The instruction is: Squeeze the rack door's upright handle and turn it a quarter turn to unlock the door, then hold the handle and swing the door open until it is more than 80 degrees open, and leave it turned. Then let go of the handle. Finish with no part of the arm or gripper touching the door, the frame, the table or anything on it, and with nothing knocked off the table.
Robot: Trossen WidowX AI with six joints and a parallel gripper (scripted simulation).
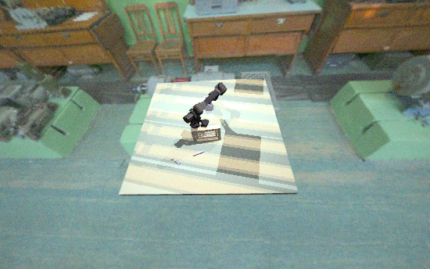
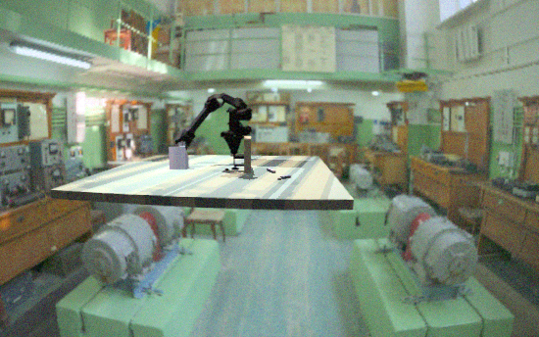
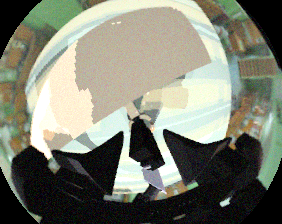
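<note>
Now: the black upright handle 10 mm to the left of my gripper tip and 20 mm below it. From my gripper tip the other things lie so: grey part 290 mm ahead, 140 mm to the right, 110 mm below.
</note>
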